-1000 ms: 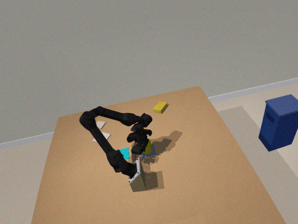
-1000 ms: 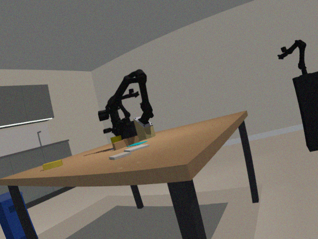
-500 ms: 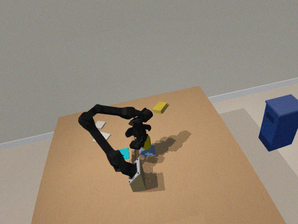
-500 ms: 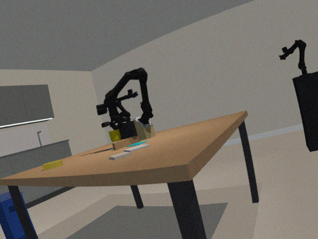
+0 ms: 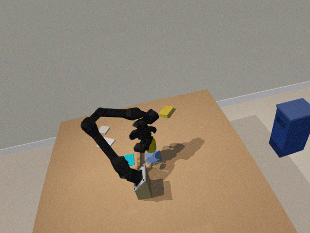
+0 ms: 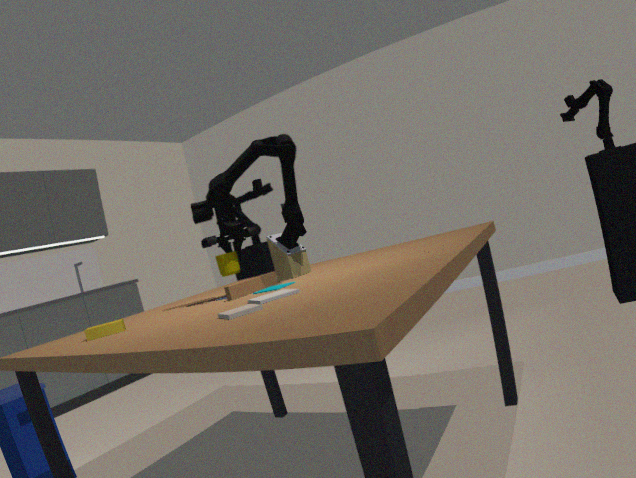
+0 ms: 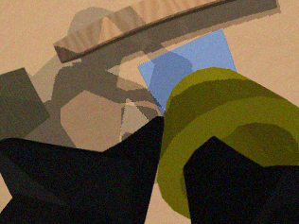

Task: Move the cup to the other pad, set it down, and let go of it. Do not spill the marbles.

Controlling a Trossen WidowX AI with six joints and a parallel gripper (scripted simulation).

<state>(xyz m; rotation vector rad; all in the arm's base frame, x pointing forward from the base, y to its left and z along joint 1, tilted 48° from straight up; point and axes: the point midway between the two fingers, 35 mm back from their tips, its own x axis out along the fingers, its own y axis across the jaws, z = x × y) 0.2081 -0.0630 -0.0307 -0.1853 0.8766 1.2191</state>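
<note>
Now: the cyan pad 40 mm ahead of my gripper tip, 150 mm to the left of it and 110 mm below it. From my gripper tip the other things lie so: light blue pad (30 mm ahead, 20 mm to the right, 110 mm below); low wooden wall (30 mm ahead, 70 mm to the left, 90 mm below); yellow cup (20 mm ahead, 20 mm to the right).
</note>
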